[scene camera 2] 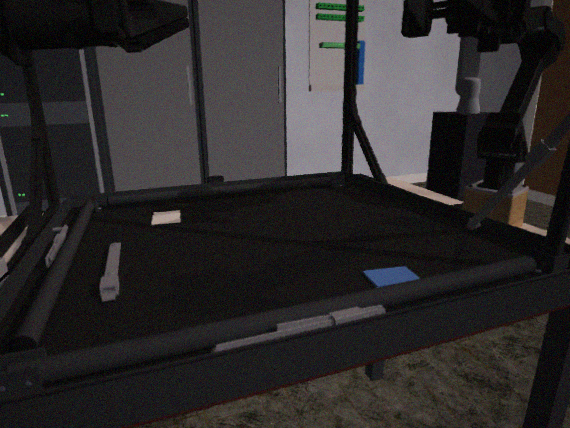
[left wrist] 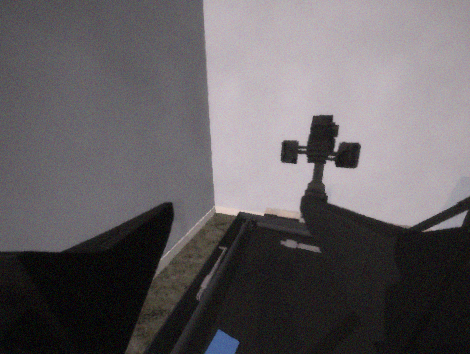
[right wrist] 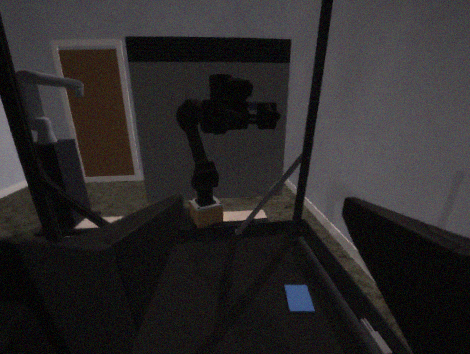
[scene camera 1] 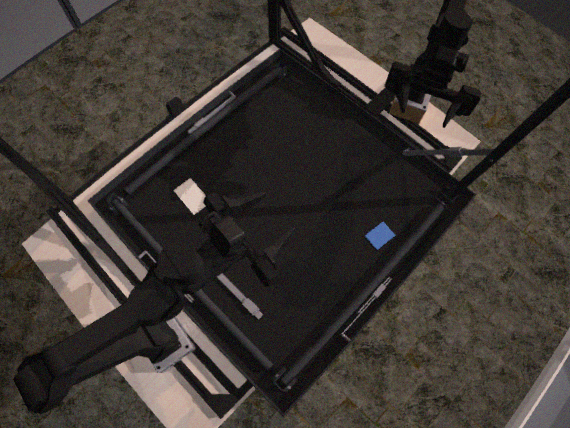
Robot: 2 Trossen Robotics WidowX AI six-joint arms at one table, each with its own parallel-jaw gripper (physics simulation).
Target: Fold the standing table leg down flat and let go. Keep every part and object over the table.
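Places are measured from the left arm's base along level axes (x ahead, y left, z up), in millimetres.
Where they show: left gripper, between the fingertips: [left wrist: 237, 205] [right wrist: 262, 116] [scene camera 1: 423, 118]; right gripper, between the fingertips: [scene camera 2: 188, 17] [left wrist: 315, 157] [right wrist: 262, 204] [scene camera 1: 280, 210]; left arm's base, origin of its link: [scene camera 2: 497, 186] [right wrist: 205, 201] [scene camera 1: 414, 93]; right arm's base, origin of its link: [scene camera 1: 163, 342].
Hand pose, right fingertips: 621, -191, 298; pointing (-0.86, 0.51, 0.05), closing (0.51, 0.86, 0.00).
Note:
Each offset is from my right fingertips to the centre of the thing, as dx, dy, dz. "spot": to the spot under its first point. Level surfaces: height alone.
The standing table leg [scene camera 1: 520, 132] [scene camera 2: 557, 225] [right wrist: 309, 125] is a dark post, upright at the right corner of the upturned tabletop @(dz -346) [scene camera 1: 310, 150] [scene camera 2: 250, 280]. A grey diagonal brace @(spot: -399, +277, -243) [scene camera 1: 432, 151] [scene camera 2: 510, 190] [right wrist: 270, 197] joins it to the tabletop. My left gripper [scene camera 1: 425, 115] [left wrist: 237, 205] is open and empty, above the right-hand edge in scene camera 1, apart from the leg. My right gripper [scene camera 1: 278, 212] [scene camera 2: 185, 20] [right wrist: 262, 204] is open and empty, raised over the left half, far from the leg.
Folded legs @(spot: +18, +220, -314) [scene camera 1: 360, 295] @(spot: -262, -359, -344) [scene camera 1: 200, 135] lie along the tabletop's edges. A blue square @(spot: -160, +224, -339) [scene camera 1: 380, 235] [scene camera 2: 391, 276] [left wrist: 223, 343] [right wrist: 299, 298] lies near the front edge, a white block @(spot: -81, -306, -358) [scene camera 1: 189, 195] [scene camera 2: 166, 217] at the left. Another dark post [scene camera 2: 348, 100] stands at the back corner.

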